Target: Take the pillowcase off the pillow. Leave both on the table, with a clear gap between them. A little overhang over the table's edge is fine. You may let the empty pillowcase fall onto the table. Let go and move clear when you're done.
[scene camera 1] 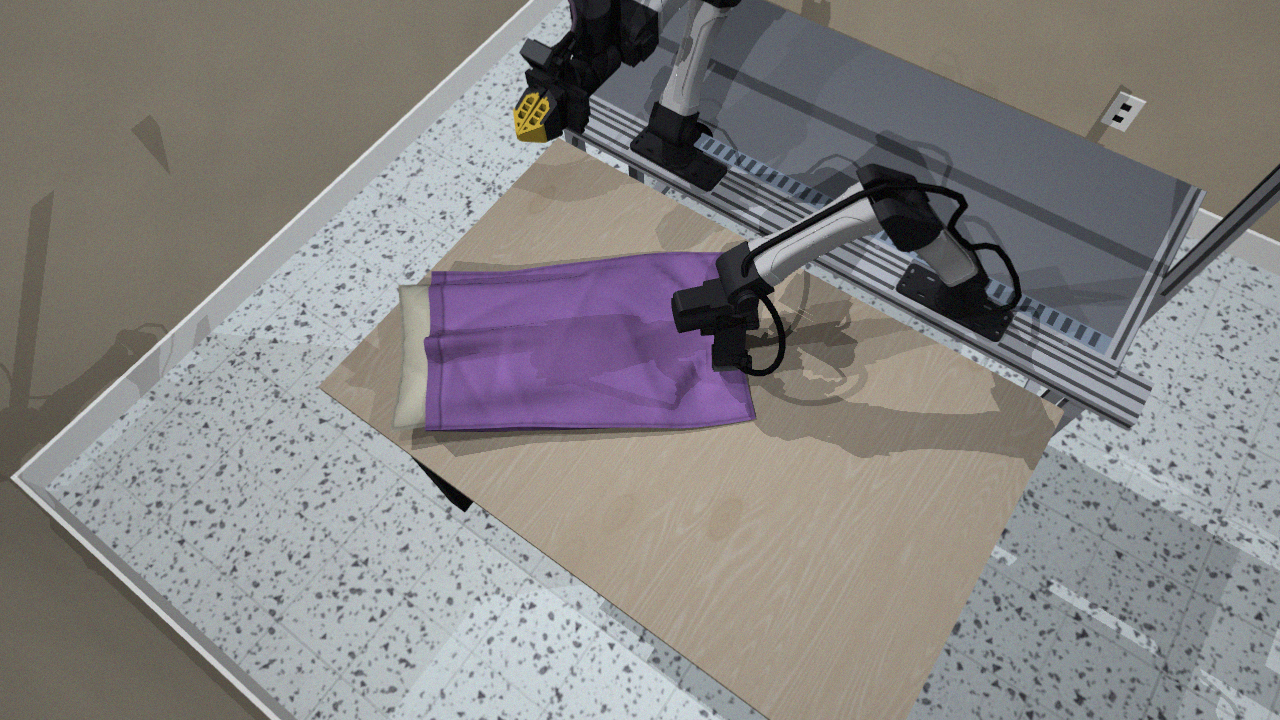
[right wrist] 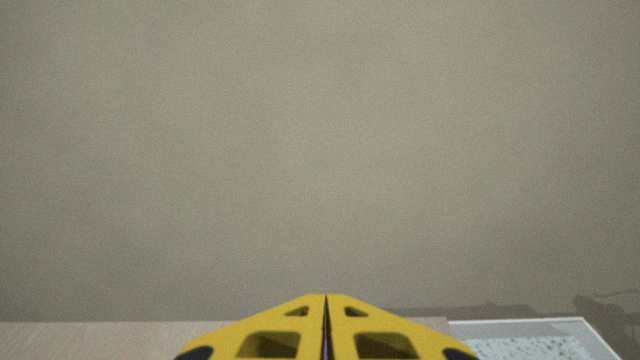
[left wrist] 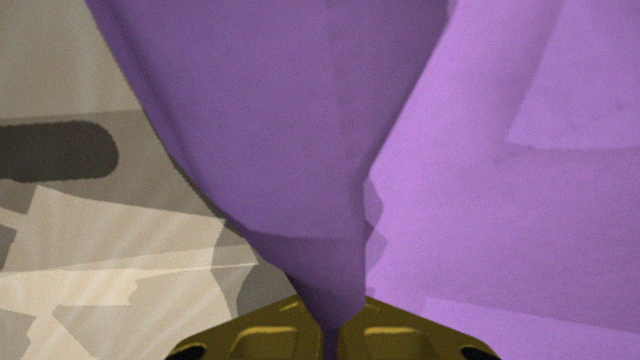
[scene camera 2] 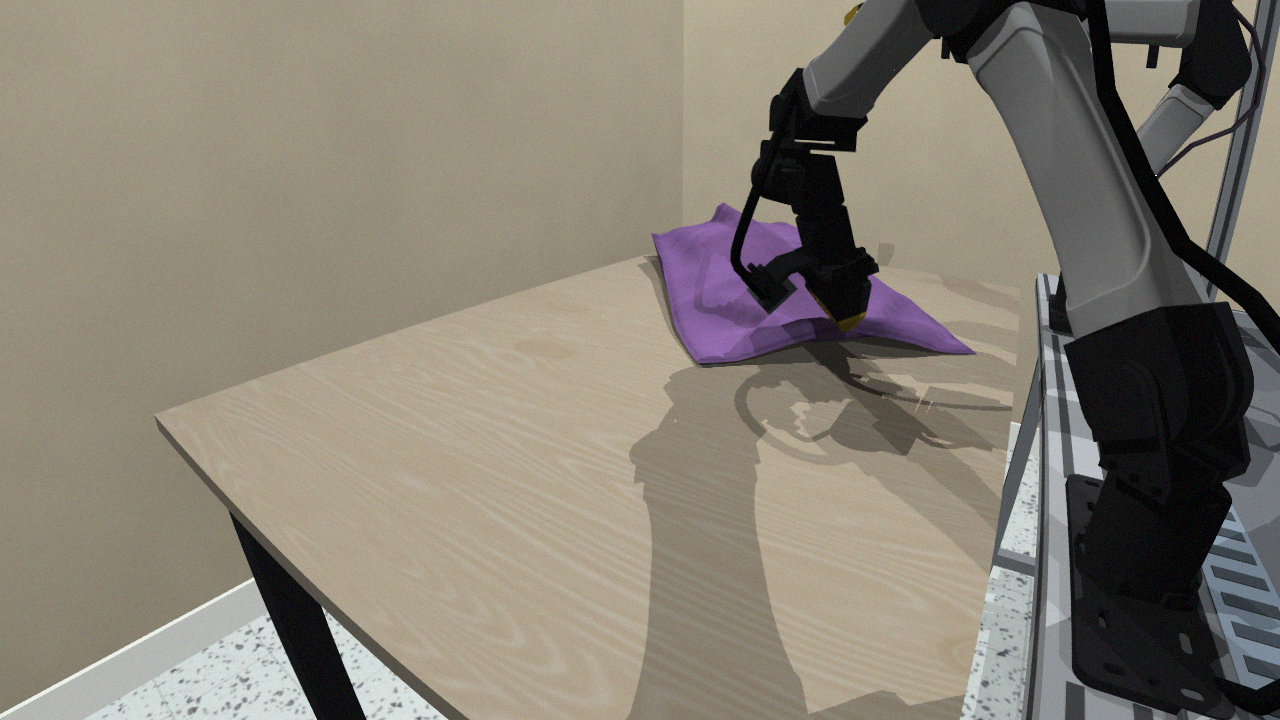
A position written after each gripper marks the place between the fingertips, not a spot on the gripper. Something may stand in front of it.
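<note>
Cream pillow (scene camera 1: 409, 411). Left gripper (scene camera 2: 846, 329), (left wrist: 329, 306). Purple pillowcase (scene camera 1: 588, 345), (left wrist: 470, 169), (scene camera 2: 704, 267). Right gripper (scene camera 1: 518, 137), (right wrist: 325, 310).
</note>
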